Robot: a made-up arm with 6 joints. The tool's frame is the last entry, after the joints. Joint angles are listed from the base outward.
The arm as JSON. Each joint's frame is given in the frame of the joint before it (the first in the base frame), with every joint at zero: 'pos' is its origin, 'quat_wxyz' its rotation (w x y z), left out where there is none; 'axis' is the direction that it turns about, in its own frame. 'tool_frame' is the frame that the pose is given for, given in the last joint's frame.
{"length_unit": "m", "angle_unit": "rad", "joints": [
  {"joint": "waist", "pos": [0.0, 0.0, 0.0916], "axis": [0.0, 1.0, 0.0]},
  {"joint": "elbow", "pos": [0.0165, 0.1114, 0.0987], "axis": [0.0, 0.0, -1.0]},
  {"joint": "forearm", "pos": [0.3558, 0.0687, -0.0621], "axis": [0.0, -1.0, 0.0]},
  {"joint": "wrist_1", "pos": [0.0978, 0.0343, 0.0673], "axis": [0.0, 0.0, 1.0]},
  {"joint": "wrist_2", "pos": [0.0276, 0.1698, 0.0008], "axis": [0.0, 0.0, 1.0]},
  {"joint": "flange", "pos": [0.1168, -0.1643, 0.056], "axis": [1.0, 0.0, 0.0]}
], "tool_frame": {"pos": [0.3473, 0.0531, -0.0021]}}
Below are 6 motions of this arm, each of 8 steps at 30 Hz.
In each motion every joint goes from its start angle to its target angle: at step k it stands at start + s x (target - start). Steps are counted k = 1, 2, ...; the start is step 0. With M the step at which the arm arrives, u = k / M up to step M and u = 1 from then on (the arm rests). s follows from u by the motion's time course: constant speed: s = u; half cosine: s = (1 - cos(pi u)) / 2; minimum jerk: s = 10 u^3 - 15 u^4 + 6 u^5.
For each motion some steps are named. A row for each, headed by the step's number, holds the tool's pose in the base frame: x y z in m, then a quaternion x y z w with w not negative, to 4 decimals.
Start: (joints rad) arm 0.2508 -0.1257 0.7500 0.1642 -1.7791 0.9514
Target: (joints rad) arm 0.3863 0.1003 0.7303 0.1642 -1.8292 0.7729
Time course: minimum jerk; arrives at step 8
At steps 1, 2, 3, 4, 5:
1: 0.2622 -0.0453 0.1484 0.4988 -0.4345 -0.5215 0.5390
2: 0.2590 -0.0491 0.1452 0.4851 -0.4331 -0.5338 0.5406
3: 0.2524 -0.0563 0.1393 0.4578 -0.4299 -0.5575 0.5430
4: 0.2433 -0.0652 0.1322 0.4214 -0.4247 -0.5875 0.5449
5: 0.2336 -0.0734 0.1257 0.3844 -0.4186 -0.6163 0.5452

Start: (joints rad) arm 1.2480 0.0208 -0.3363 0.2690 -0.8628 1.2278
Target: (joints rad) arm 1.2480 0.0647 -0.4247 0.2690 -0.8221 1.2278
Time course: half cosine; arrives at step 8
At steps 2, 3, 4, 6, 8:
2: 0.3150 -0.0133 -0.6367 0.2083 0.4358 -0.5688 0.6657
3: 0.3090 -0.0169 -0.6407 0.2049 0.4403 -0.5712 0.6617
4: 0.3018 -0.0211 -0.6453 0.2009 0.4454 -0.5741 0.6570
6: 0.2882 -0.0289 -0.6533 0.1937 0.4548 -0.5796 0.6479
8: 0.2824 -0.0322 -0.6565 0.1908 0.4587 -0.5819 0.6439

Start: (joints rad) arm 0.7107 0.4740 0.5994 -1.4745 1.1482 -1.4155
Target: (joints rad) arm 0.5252 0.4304 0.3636 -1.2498 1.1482 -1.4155
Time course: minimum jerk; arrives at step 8
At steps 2, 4, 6, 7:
2: 0.8389 -0.4573 -0.0079 -0.7155 0.2425 -0.2293 0.6138
4: 0.8905 -0.4243 -0.0271 -0.7091 0.2317 -0.1885 0.6387
6: 0.9386 -0.3837 -0.0431 -0.7010 0.2178 -0.1467 0.6631
7: 0.9487 -0.3738 -0.0462 -0.6990 0.2143 -0.1374 0.6683

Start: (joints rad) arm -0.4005 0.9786 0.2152 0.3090 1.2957 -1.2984
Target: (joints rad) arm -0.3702 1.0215 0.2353 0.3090 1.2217 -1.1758
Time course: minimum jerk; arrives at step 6
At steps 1, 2, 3, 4, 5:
1: 0.8032 0.0718 0.5960 -0.6848 -0.3404 0.0907 0.6379
2: 0.8056 0.0603 0.5938 -0.6790 -0.3329 0.0875 0.6484
3: 0.8092 0.0411 0.5901 -0.6690 -0.3206 0.0817 0.6656
4: 0.8122 0.0219 0.5863 -0.6585 -0.3086 0.0754 0.6823
5: 0.8138 0.0104 0.5840 -0.6520 -0.3014 0.0715 0.6921

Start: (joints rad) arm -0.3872 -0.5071 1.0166 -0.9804 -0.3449 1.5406
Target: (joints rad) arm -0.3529 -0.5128 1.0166 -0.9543 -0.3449 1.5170
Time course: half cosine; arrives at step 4
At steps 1, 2, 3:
1: 0.2984 -0.0087 0.5466 0.8277 -0.5041 0.1172 0.2169
2: 0.3041 -0.0057 0.5469 0.8273 -0.5015 0.1144 0.2259
3: 0.3098 -0.0027 0.5472 0.8268 -0.4989 0.1115 0.2349

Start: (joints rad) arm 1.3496 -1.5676 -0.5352 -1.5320 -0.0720 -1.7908
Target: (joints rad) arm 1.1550 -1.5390 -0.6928 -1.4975 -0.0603 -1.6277
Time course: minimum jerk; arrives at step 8
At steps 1, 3, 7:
1: 0.1464 0.5681 -0.2793 -0.7262 0.2560 0.5614 0.3031
3: 0.1575 0.5725 -0.2779 -0.7381 0.2483 0.5453 0.3102
7: 0.1867 0.5817 -0.2739 -0.7678 0.2281 0.5011 0.3277

